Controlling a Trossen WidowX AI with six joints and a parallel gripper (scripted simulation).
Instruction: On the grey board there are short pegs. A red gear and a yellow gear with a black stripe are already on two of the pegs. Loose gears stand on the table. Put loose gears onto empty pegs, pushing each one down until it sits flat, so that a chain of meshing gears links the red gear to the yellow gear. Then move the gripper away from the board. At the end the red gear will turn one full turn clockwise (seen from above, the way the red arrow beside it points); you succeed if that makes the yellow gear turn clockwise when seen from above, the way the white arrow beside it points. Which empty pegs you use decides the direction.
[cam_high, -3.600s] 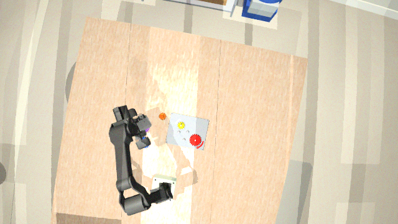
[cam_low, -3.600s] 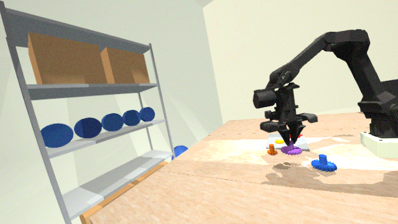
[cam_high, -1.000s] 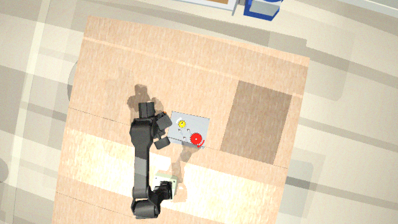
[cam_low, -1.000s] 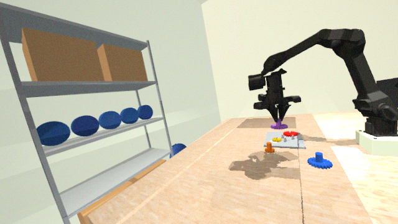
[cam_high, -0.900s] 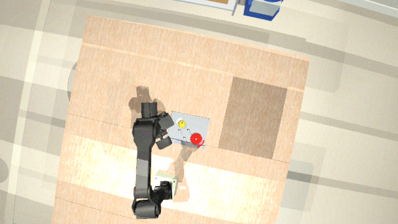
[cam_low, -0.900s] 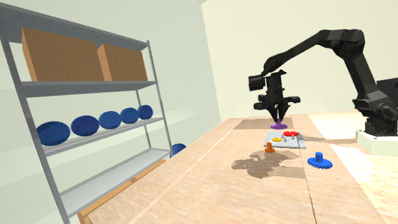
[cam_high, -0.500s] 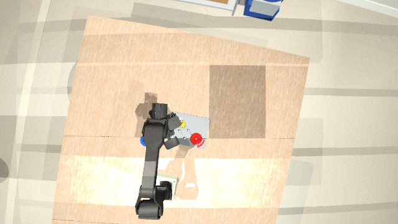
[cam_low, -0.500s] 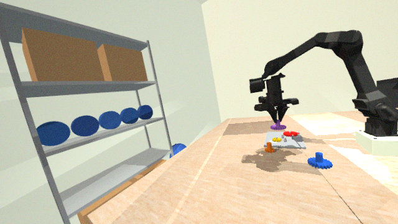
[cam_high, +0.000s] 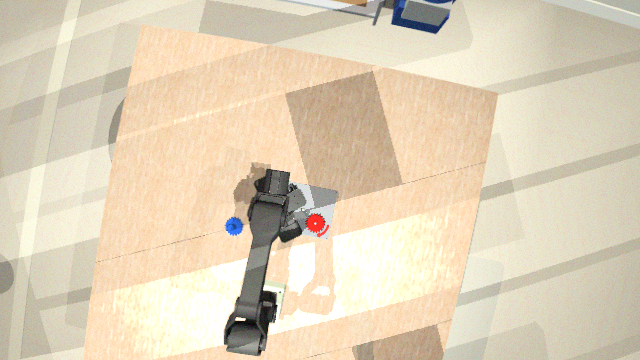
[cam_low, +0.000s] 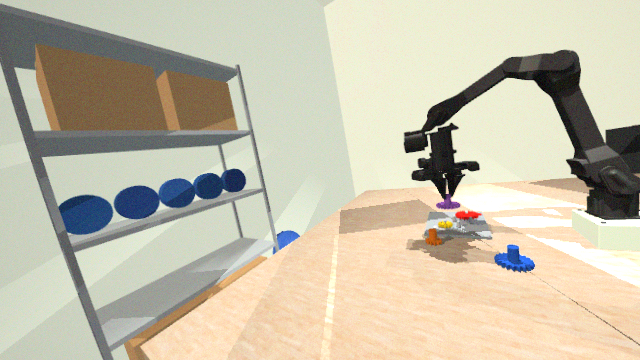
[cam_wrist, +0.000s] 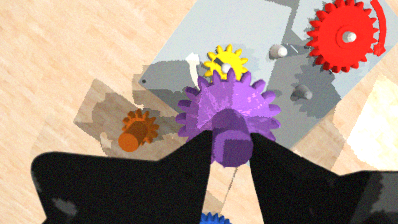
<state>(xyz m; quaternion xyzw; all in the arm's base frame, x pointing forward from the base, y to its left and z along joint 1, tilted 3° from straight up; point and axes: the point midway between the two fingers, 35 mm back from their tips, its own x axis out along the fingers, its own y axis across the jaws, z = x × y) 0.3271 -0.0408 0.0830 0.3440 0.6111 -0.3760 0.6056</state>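
The grey board is 10 cm below my gripper tip, 6 cm to the right of it and 2 cm behind it. From my gripper tip the other things lie so: purple gear (1 cm below); then small yellow gear (9 cm below, 2 cm to the right, 1 cm ahead); then orange gear (9 cm below, 8 cm to the left, 6 cm ahead).
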